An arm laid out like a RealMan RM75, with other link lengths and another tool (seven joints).
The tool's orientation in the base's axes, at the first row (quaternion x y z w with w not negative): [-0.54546 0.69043 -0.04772 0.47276]
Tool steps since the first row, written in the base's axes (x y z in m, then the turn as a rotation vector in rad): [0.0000 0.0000 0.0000 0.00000 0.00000 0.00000]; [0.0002 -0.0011 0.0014 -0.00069 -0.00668 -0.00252]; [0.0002 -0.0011 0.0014 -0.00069 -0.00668 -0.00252]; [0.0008 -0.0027 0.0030 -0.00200 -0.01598 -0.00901]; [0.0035 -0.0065 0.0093 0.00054 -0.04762 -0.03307]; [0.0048 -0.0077 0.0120 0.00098 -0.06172 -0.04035]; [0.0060 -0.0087 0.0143 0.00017 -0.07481 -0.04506]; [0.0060 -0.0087 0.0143 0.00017 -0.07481 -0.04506]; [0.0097 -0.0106 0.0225 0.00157 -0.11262 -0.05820]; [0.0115 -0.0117 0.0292 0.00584 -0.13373 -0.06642]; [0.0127 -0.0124 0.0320 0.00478 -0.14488 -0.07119]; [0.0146 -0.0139 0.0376 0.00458 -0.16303 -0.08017]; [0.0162 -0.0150 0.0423 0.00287 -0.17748 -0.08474]
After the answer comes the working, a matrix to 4 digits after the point.
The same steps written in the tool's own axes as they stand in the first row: [0.0000 0.0000 0.0000 0.00000 0.00000 0.00000]; [0.0000 -0.0014 -0.0011 0.00682 -0.00072 -0.00211]; [0.0000 -0.0014 -0.0011 0.00682 -0.00072 -0.00211]; [0.0004 -0.0034 -0.0023 0.01809 0.00026 -0.00366]; [-0.0003 -0.0105 -0.0056 0.05791 -0.00021 -0.00290]; [-0.0009 -0.0135 -0.0067 0.07355 -0.00194 -0.00494]; [-0.0014 -0.0160 -0.0075 0.08680 -0.00387 -0.00882]; [-0.0014 -0.0160 -0.0075 0.08680 -0.00387 -0.00882]; [-0.0046 -0.0242 -0.0103 0.12494 -0.01235 -0.01764]; [-0.0077 -0.0298 -0.0132 0.14691 -0.01905 -0.01961]; [-0.0088 -0.0326 -0.0142 0.15863 -0.01999 -0.02276]; [-0.0109 -0.0378 -0.0166 0.17851 -0.02189 -0.02614]; [-0.0128 -0.0421 -0.0185 0.19272 -0.02381 -0.03134]
The tool's axes in the first row as the columns of a matrix, in the base's axes (rounded; the answer above uses it unrounded):
[0.0421 -0.7081 0.7049]
[-0.7983 0.4004 0.4498]
[-0.6008 -0.5816 -0.5484]

